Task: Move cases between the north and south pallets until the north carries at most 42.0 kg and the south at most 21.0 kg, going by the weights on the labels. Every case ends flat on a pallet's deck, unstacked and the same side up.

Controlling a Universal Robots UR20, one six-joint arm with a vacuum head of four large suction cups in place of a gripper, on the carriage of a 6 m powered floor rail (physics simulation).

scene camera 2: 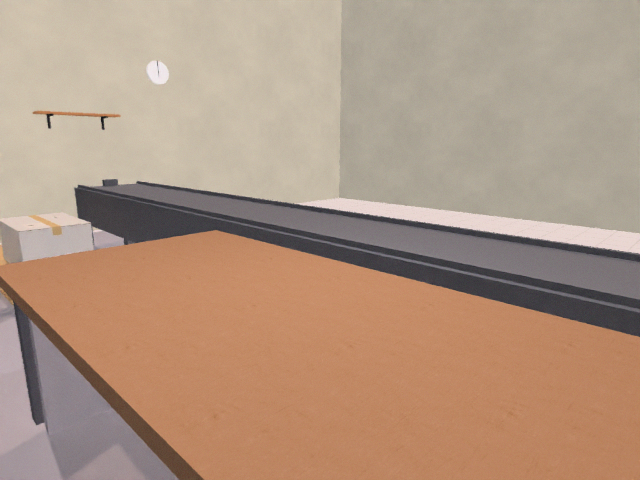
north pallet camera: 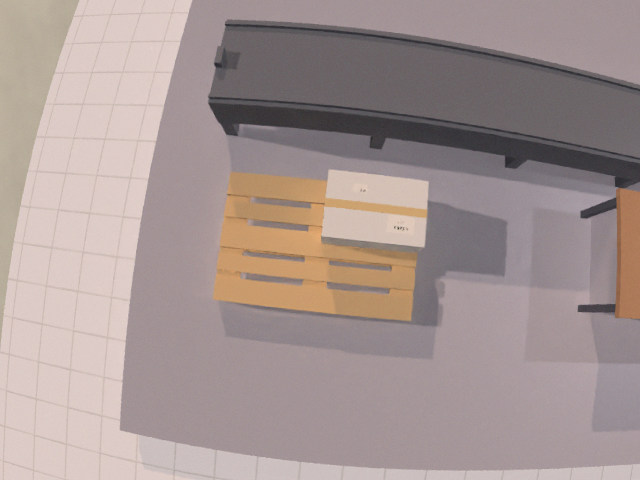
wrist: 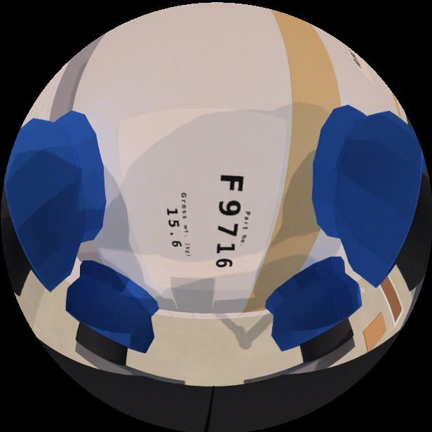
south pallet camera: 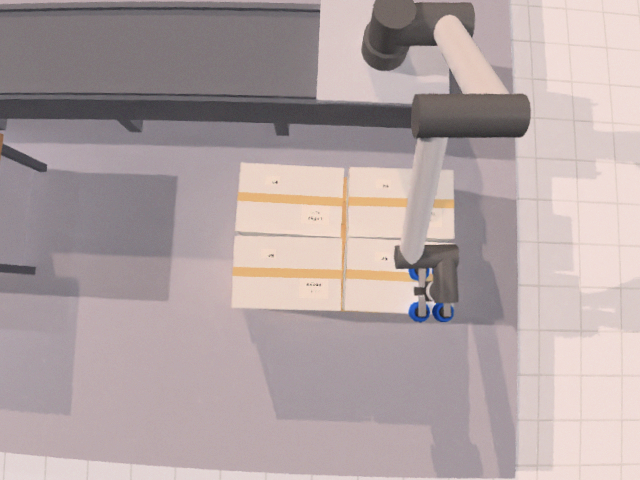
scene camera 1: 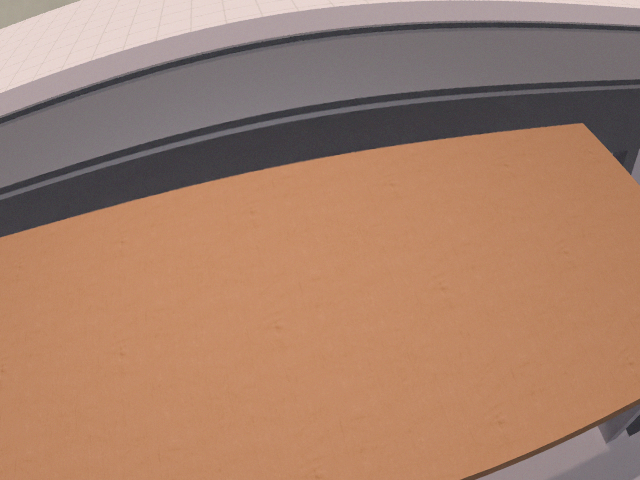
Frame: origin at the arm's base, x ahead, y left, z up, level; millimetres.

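Where they show: arm's base, origin of the base link: (south pallet camera: 384, 50).
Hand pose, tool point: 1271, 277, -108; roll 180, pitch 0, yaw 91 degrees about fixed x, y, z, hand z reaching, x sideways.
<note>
Each offset is from my tool point to the top centre of the thing, as dx, dy, dz. Level surfaces: height alone.
My vacuum gripper (south pallet camera: 431, 291) (wrist: 212, 200) has blue cups and is open, holding nothing. It hangs over the right end of the front-right case {-73, -152, -20} (south pallet camera: 372, 297) (wrist: 190, 85) on the south pallet (south pallet camera: 344, 206). That case's label reads F9716, 15.6 kg in the wrist view. A back-left case {-472, -753, -66} (south pallet camera: 279, 219), a back-right case {-473, -148, -46} (south pallet camera: 377, 222) partly behind the arm, and a front-left case {-70, -748, -28} (south pallet camera: 258, 291) lie flat beside it. Their weights are too small to read. One white case (north pallet camera: 361, 222) (scene camera 2: 56, 248) lies flat on the north pallet (north pallet camera: 268, 240), at its back right; its weight is unreadable.
The dark rail (scene camera 1: 310, 77) (scene camera 2: 361, 222) (north pallet camera: 387, 77) (south pallet camera: 155, 51) runs behind both pallets, with the arm's carriage (south pallet camera: 341, 67) at its south end. A wooden table {dz +68} (scene camera 1: 310, 310) (scene camera 2: 310, 351) (north pallet camera: 628, 258) stands between the pallets. An end stop (north pallet camera: 219, 55) sits at the rail's north end.
</note>
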